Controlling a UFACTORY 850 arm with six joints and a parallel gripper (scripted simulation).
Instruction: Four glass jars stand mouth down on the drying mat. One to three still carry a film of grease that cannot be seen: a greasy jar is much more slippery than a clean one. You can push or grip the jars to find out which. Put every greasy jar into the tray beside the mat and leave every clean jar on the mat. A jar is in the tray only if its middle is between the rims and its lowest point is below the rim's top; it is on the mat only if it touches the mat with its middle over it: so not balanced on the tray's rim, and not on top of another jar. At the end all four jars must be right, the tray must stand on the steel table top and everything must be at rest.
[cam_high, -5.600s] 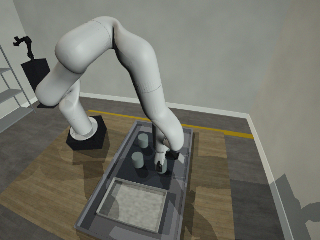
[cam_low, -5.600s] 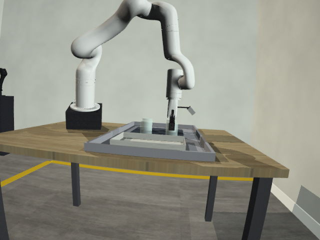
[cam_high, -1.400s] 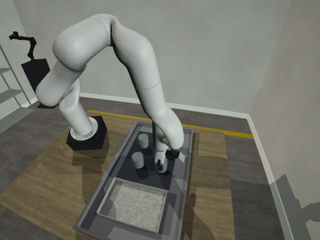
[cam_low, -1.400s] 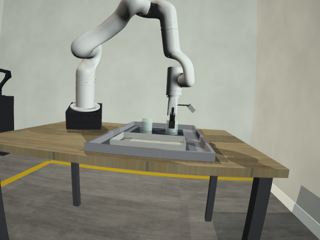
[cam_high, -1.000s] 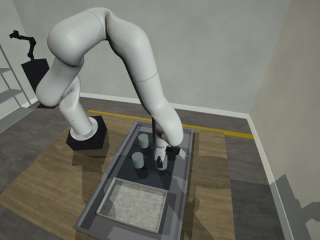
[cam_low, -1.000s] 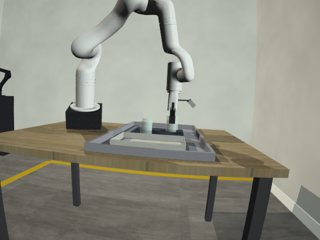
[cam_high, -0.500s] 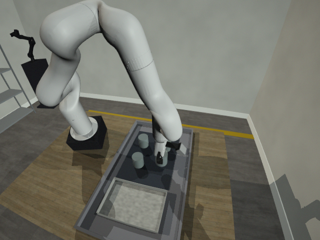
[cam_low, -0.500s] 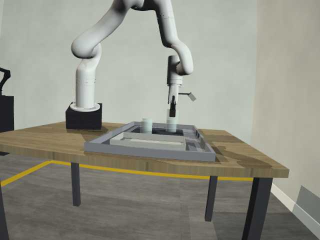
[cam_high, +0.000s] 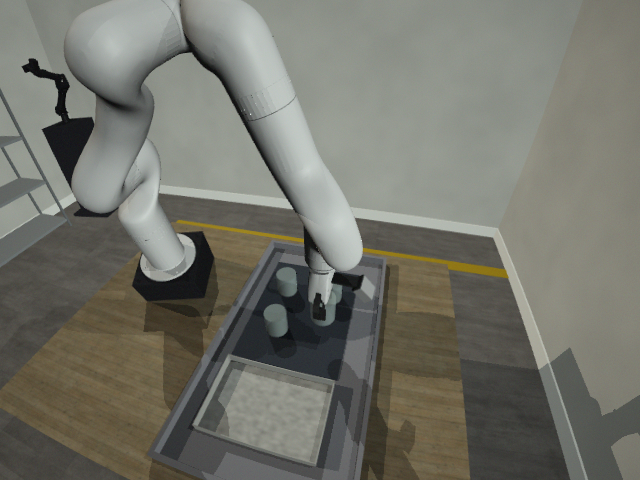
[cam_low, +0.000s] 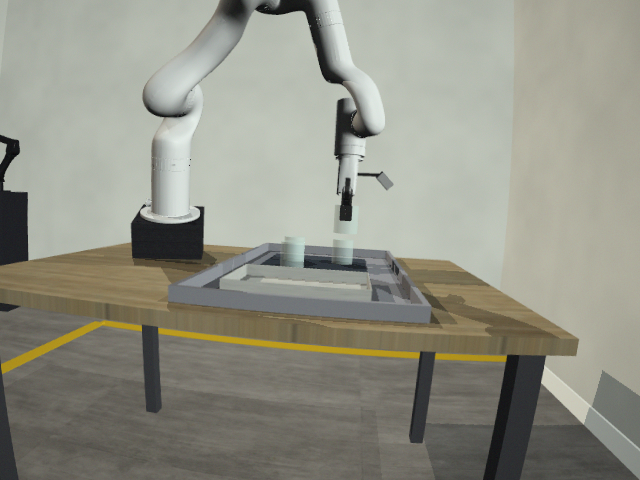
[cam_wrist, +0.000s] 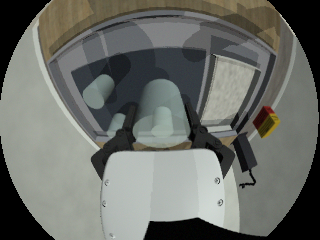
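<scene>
Now: hand 120 mm past the shallow tray, 220 mm to the left of it and 150 mm above it. From my hand the other things lie so: dark drying mat (70 mm behind, 100 mm to the left, 160 mm below); then steel table top (70 mm behind, 10 mm to the right, 160 mm below).
</scene>
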